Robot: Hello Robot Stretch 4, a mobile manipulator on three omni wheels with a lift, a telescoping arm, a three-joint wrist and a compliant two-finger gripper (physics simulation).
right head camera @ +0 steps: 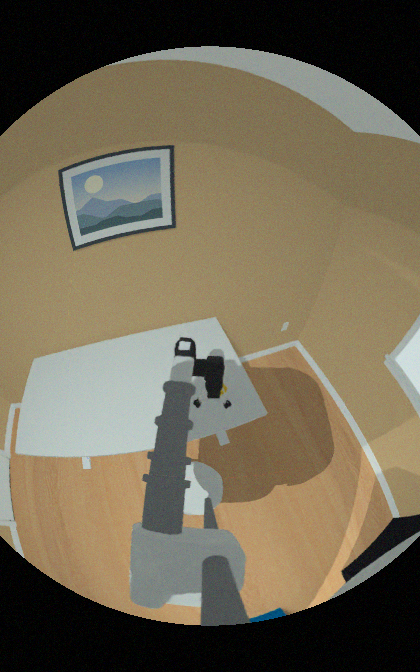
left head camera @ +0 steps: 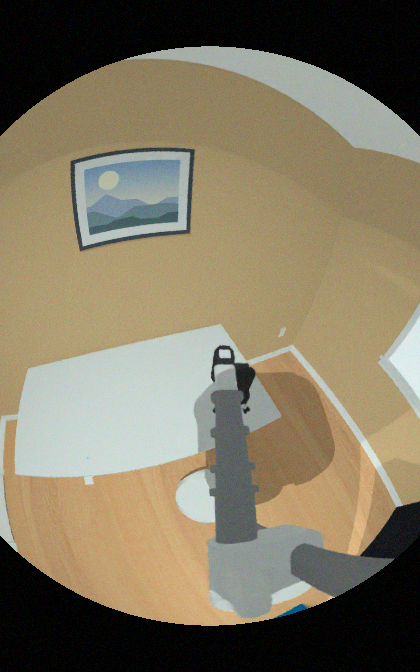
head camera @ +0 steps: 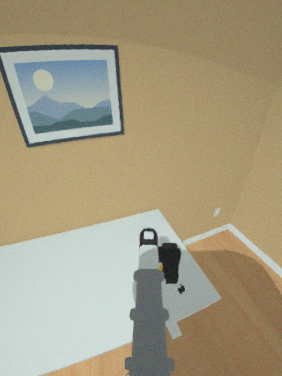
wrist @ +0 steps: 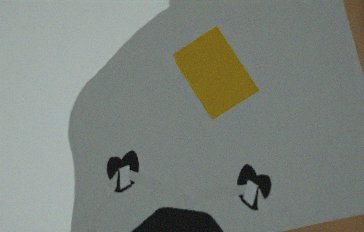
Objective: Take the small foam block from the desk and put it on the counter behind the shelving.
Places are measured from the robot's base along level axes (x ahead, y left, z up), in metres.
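Pixels of known places: gripper, fingertip midpoint: [head camera: 166, 291] [wrist: 187, 171].
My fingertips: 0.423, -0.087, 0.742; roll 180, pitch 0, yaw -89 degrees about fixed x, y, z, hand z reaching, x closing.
Behind a point stands the place of what it marks, as x, y, z.
The small foam block [wrist: 216, 73] {0.538, -0.107, 0.738} is a yellow rectangle lying on the shaded right part of the white desk [head camera: 60, 290] {0.424, 0.468, 0.693} [left head camera: 110, 410] [right head camera: 90, 400] [wrist: 35, 75] {0.517, 0.142, 0.693}. A sliver of the block [head camera: 161, 267] {0.551, -0.071, 0.738} [right head camera: 223, 389] shows beside the black wrist in the head and right head views; the arm and wrist hide the rest. My gripper [right head camera: 212, 403] [wrist: 187, 171] {0.423, -0.087, 0.742} points down over the desk, its two fingertips wide apart with nothing between them. In the wrist view the block is above the fingertips, toward the upper right, apart from them. The counter and shelving do not show.
A framed picture [head camera: 70, 95] {0.935, 0.384, 1.570} hangs on the wall behind the desk. A round white object [left head camera: 191, 500] [right head camera: 212, 482] is near the desk's front edge. A dark object [left head camera: 395, 532] [right head camera: 370, 547] is at the lower right, and a blue edge [left head camera: 295, 611] [right head camera: 270, 615] at the bottom.
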